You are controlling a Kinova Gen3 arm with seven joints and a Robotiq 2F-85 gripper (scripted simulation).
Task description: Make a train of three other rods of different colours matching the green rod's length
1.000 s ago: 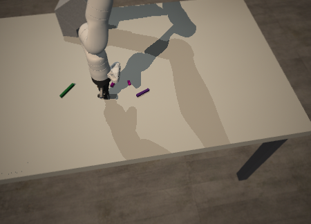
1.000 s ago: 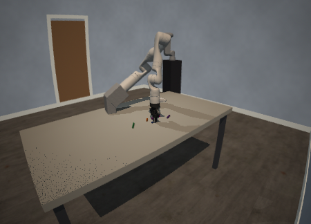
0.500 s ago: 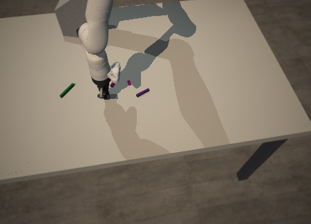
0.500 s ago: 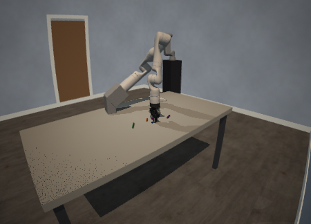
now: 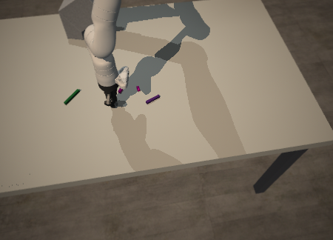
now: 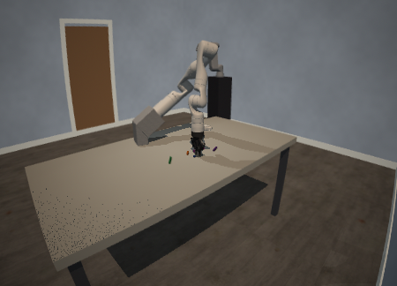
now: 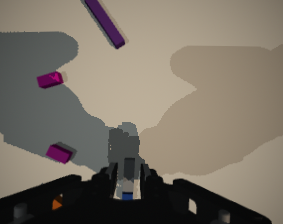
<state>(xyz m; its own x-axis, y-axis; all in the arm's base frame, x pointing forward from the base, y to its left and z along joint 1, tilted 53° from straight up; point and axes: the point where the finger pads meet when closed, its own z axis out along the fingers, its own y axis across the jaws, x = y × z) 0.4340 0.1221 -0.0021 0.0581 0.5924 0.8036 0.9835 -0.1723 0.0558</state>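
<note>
Now: hand 2 cm above the grey rod. From my hand the other things lie so: orange rod (7 cm behind, 3 cm to the right, 2 cm below); then purple rod (2 cm behind, 15 cm to the left, 2 cm below); then blue rod (2 cm to the right, 2 cm below).
</note>
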